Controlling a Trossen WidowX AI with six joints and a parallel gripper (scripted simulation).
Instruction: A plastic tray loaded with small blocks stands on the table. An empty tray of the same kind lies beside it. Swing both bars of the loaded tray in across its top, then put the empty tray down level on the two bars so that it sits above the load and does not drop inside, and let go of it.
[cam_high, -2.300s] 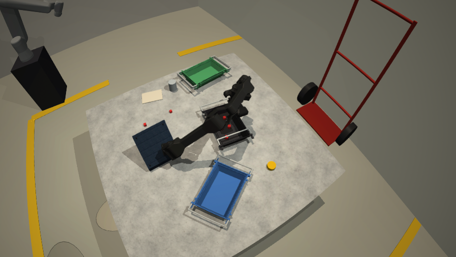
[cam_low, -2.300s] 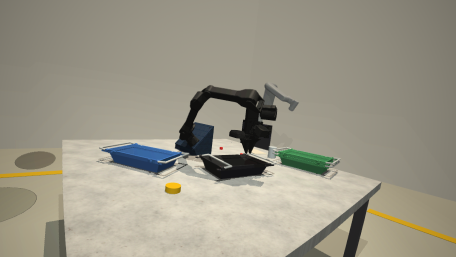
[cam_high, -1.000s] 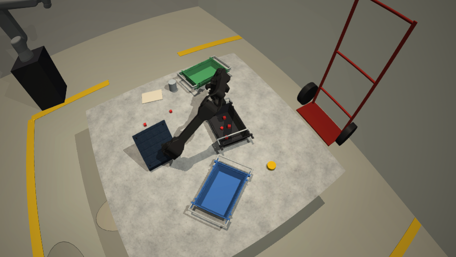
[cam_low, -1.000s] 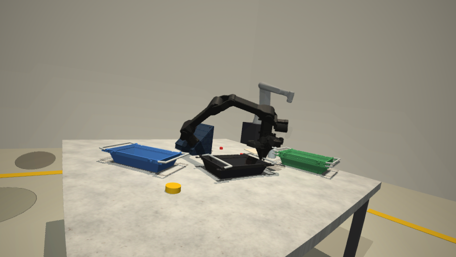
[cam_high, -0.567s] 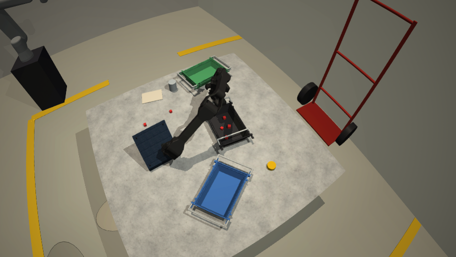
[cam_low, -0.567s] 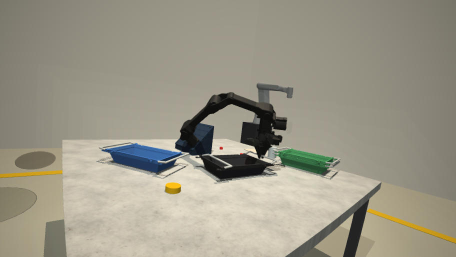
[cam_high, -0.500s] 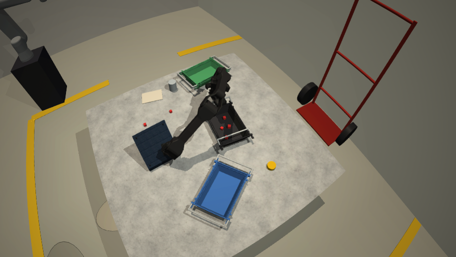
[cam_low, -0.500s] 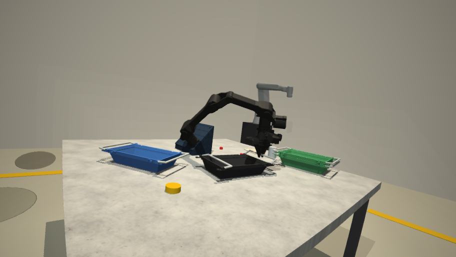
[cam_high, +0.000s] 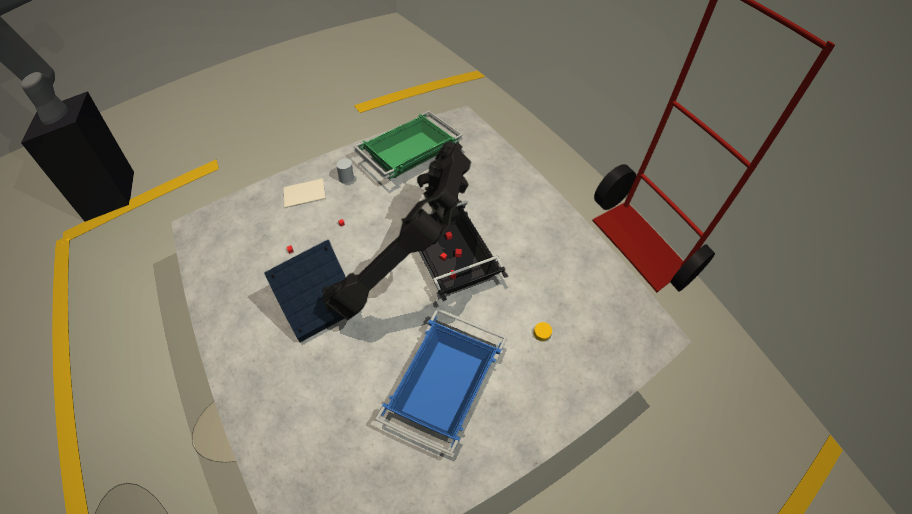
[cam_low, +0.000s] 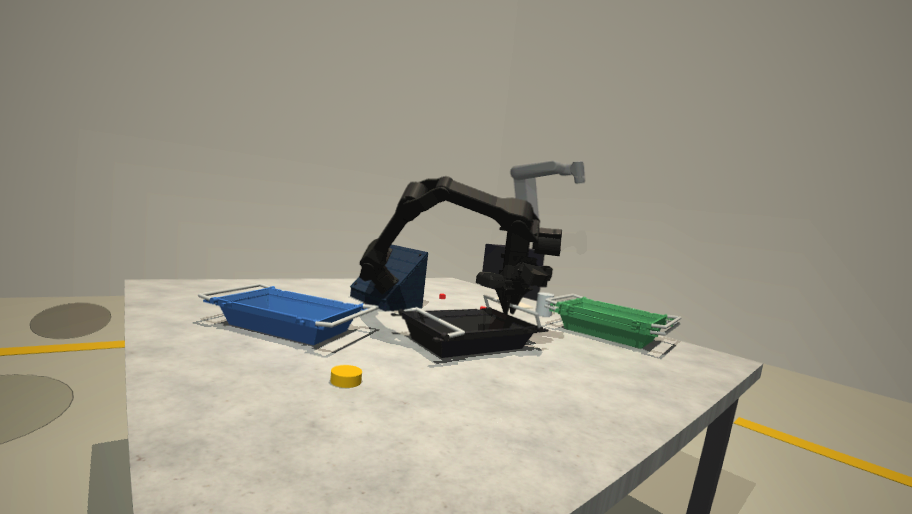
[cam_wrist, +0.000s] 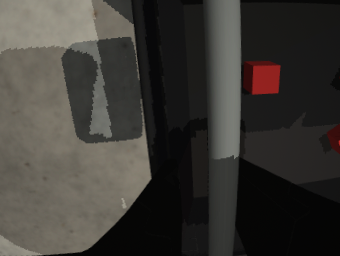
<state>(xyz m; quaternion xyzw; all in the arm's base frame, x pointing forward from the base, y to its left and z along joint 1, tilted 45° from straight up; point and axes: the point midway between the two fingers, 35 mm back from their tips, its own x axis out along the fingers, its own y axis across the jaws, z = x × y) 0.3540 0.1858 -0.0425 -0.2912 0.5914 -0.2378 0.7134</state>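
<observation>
My gripper tip is 19 cm past the blue tray, 48 cm to the left of it and 2 cm above it. Round my gripper tip: beige card 37 cm behind, 33 cm to the left, 6 cm below; grey cylinder 20 cm behind, 34 cm to the left, 3 cm below; yellow disc 13 cm ahead, 45 cm to the right, 6 cm below.
</observation>
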